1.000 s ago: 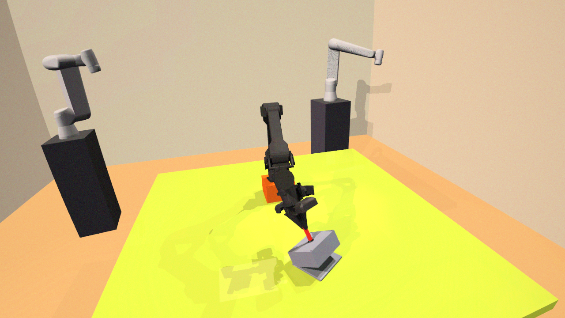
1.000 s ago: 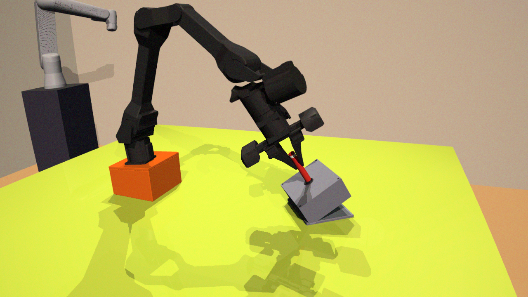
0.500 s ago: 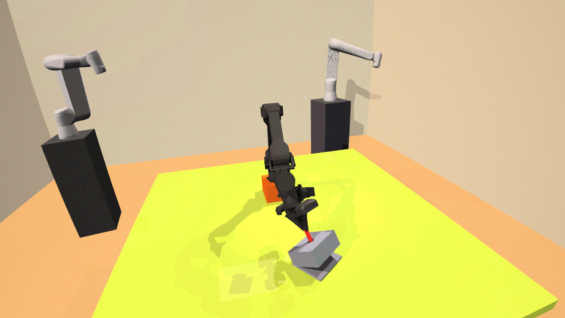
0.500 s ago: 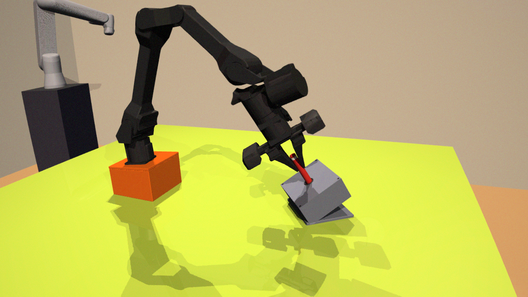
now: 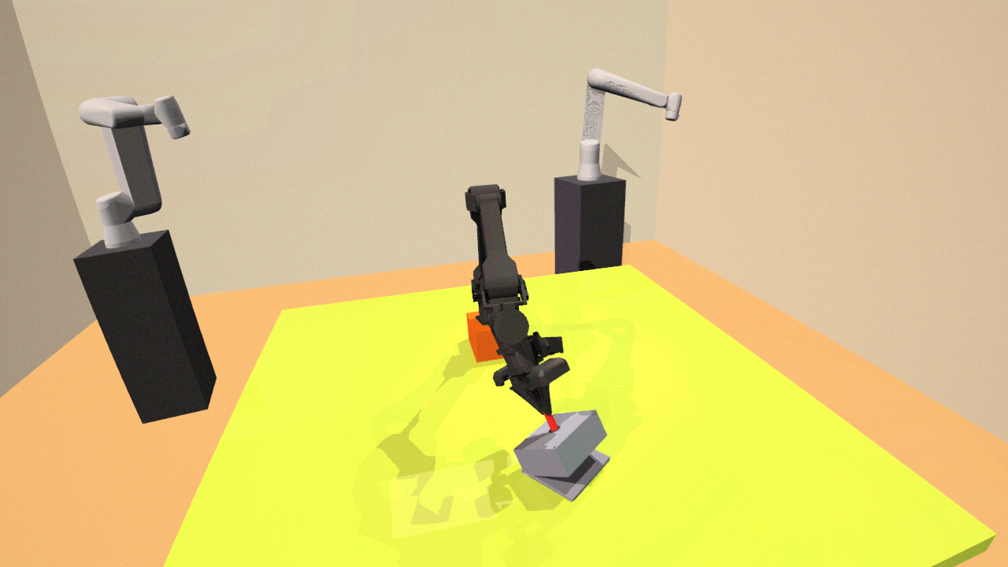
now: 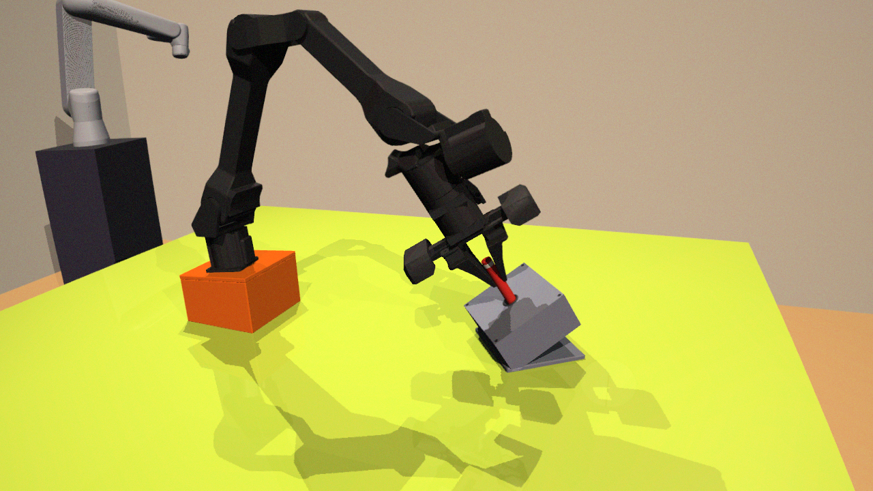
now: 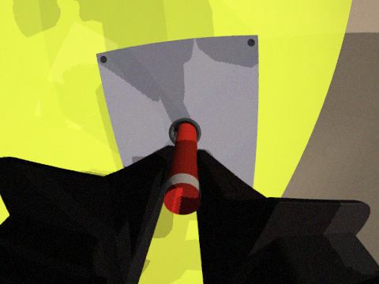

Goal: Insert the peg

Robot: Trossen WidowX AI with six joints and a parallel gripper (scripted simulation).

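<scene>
Now: gripper tip 50 mm above the grey sloped panel, 30 mm short of it and 10 mm to the right of it. Also, from my gripper tip: red round peg: 10 mm behind, 10 mm above.
</scene>
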